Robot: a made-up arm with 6 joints.
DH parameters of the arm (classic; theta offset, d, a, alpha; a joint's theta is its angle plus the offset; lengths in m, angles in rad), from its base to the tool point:
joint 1: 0 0.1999 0 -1.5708
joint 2: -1.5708 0 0.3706 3.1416
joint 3: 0 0 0 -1.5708
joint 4: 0 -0.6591 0 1.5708
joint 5: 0 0.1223 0 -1.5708
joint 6: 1.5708 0 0 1.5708
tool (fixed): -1.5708 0 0 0
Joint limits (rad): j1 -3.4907..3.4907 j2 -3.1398..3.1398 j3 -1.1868..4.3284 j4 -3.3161..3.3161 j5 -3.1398..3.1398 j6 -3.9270..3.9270
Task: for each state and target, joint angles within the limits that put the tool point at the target. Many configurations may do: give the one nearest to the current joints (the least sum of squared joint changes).
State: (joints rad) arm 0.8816 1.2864 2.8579 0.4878 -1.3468 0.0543
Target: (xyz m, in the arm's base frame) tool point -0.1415 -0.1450 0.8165
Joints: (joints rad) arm 0.3582 1.0507 3.3532 0.7888 -1.3468 0.0543
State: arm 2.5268 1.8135 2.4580 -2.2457 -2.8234 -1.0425
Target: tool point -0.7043 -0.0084 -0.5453
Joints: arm 3.0418 2.6082 2.0550 -2.2679 -2.8234 -1.0425
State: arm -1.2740 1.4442 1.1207 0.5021 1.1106 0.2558
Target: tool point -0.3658 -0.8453 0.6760
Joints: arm -1.8629 1.0301 1.3859 0.5076 1.1106 0.2558
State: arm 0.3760 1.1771 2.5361 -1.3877 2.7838 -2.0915
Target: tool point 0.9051 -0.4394 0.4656
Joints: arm -0.4310 1.3402 1.7946 -1.3976 2.7838 -2.0915
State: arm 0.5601 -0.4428 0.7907 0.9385 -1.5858 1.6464
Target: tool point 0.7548 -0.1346 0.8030
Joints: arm -0.0718 0.4228 0.6932 0.8562 -1.5858 1.6464
